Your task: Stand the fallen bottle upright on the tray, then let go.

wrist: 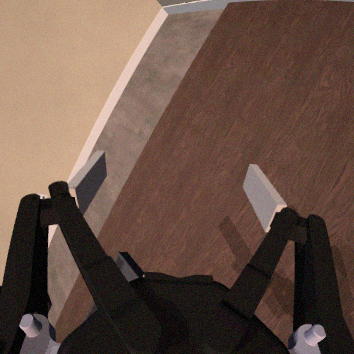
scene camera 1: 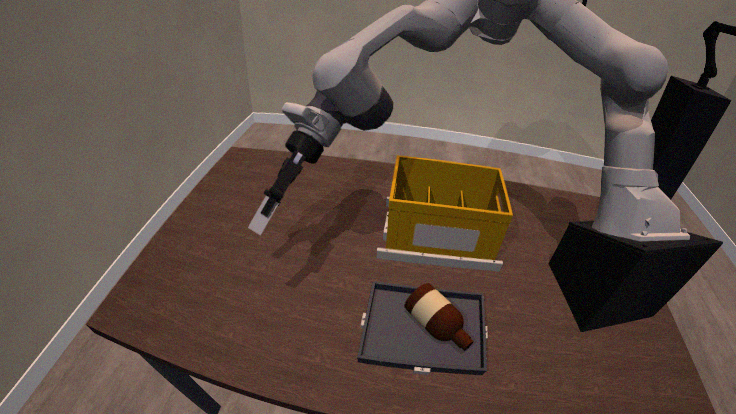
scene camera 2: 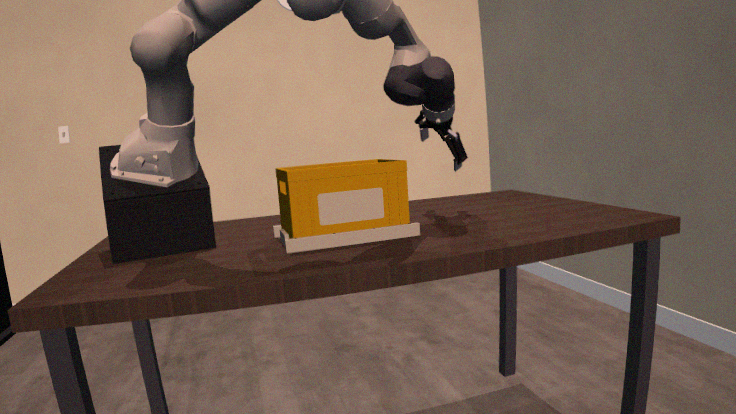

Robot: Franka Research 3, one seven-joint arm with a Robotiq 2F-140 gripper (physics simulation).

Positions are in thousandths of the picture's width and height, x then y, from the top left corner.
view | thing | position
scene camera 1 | my gripper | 347,554
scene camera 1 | brown bottle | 582,740
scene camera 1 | low white rail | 537,617
